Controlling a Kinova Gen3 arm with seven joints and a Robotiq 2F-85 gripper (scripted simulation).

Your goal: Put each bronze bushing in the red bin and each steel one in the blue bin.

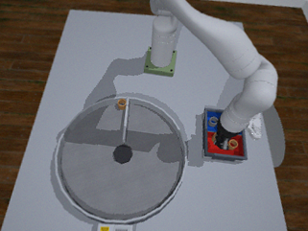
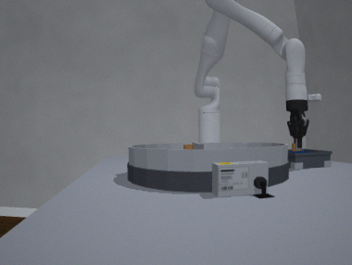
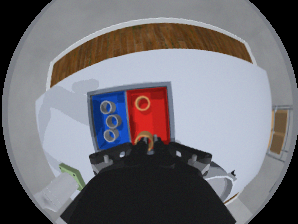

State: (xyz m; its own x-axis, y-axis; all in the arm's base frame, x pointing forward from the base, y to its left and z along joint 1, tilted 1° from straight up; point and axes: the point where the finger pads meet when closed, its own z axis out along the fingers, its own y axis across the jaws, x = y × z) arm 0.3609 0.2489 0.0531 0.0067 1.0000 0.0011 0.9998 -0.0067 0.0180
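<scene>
Now: the bin 50 mm behind my hand, 30 mm to the left of it and 50 mm below it. Round my hand: round grey turntable: 100 mm ahead, 310 mm to the right, 20 mm below.
</scene>
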